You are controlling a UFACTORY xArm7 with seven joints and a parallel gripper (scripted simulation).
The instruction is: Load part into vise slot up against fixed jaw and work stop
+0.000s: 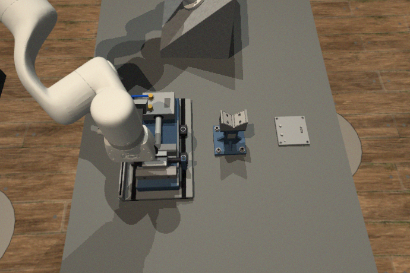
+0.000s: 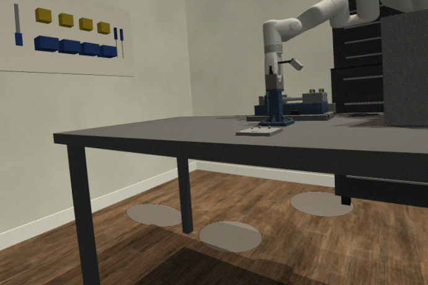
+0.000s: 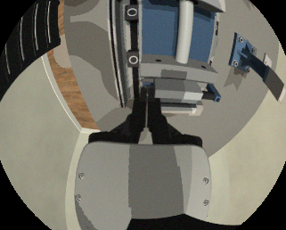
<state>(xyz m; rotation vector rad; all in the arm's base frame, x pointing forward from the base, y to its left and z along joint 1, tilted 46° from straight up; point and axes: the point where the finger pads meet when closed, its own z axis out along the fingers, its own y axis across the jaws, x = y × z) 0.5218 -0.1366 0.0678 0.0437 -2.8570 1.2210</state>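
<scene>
The part lies 4 cm to the left of my hand and 2 cm below it. From my hand the other things lie so: moving jaw (4 cm to the left, 4 cm below, 4 cm behind); fixed jaw (4 cm to the left, 4 cm below, 3 cm ahead); work stop (9 cm to the left, 3 cm below).
</scene>
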